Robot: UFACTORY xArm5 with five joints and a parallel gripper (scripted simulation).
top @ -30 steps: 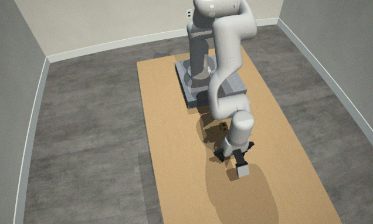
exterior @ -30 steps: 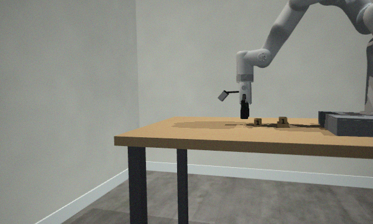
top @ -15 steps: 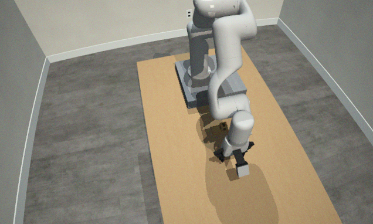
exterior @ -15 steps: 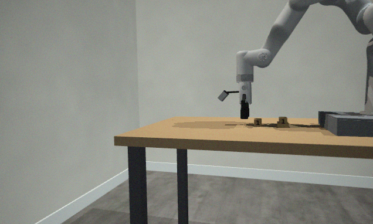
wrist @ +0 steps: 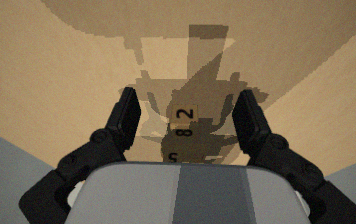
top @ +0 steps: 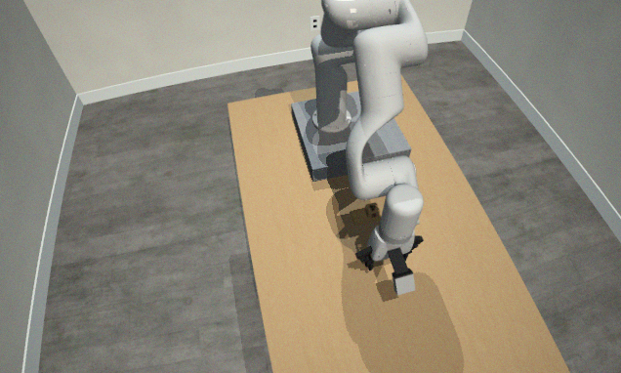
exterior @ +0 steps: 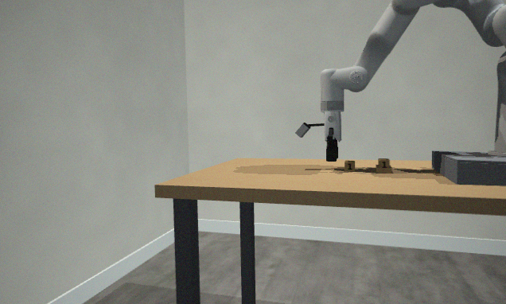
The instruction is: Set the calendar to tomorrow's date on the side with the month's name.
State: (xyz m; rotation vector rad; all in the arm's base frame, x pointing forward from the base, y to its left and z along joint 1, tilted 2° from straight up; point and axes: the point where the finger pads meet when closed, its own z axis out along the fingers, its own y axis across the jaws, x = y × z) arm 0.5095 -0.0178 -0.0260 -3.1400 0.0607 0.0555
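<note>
Right now the wooden cube is 60 mm behind my hand and 30 mm below it. Also, from my hand: wooden tray (160 mm behind, 10 mm to the left, 40 mm below).
</note>
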